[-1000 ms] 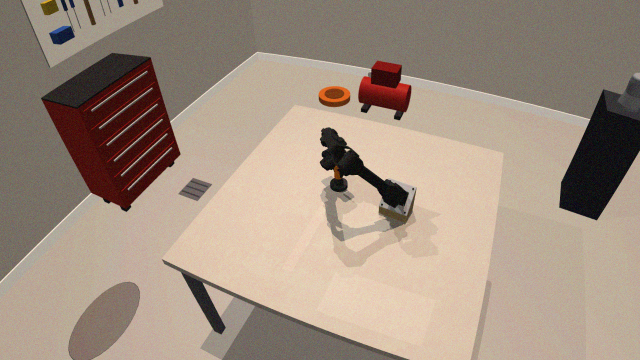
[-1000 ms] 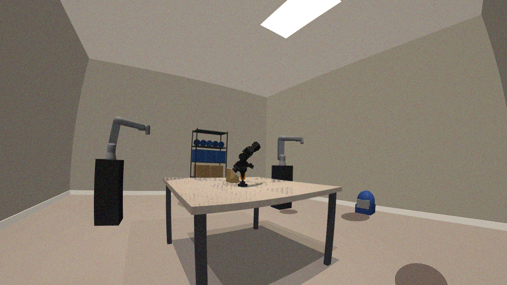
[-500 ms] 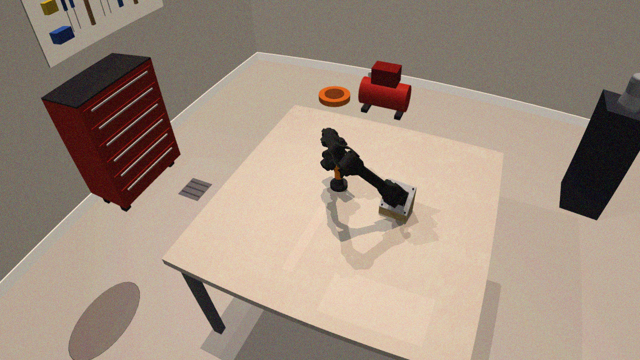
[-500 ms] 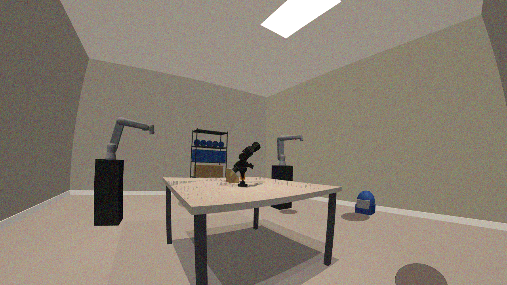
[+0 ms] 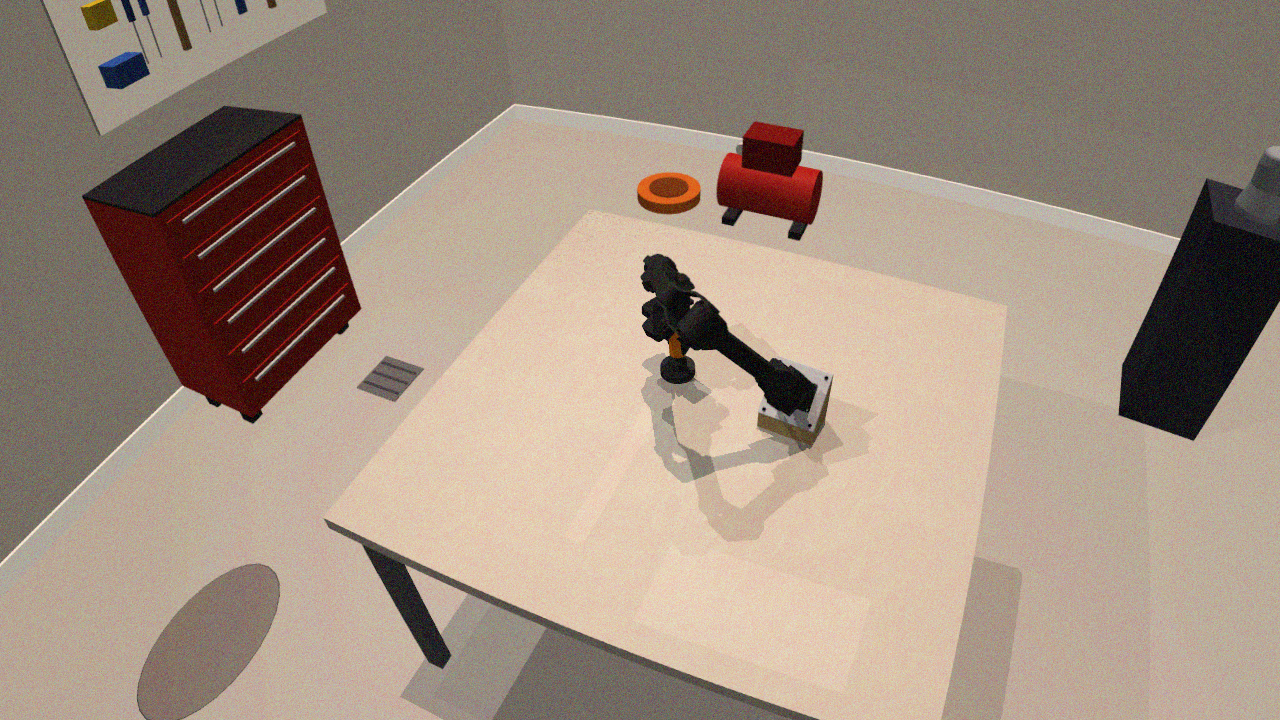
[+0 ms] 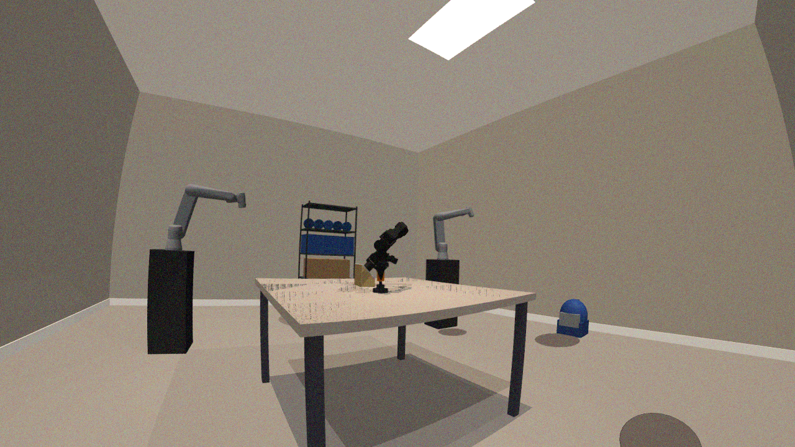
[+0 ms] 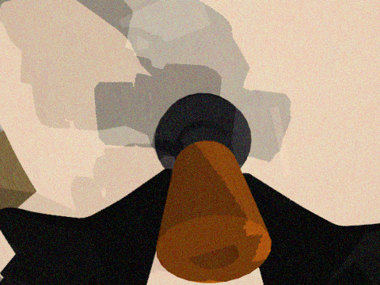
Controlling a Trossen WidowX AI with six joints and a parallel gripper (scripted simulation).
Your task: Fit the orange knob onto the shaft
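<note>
Right now the orange knob is 20 mm above my gripper tip. Also, from my gripper tip: round pedestal 40 mm below.
</note>
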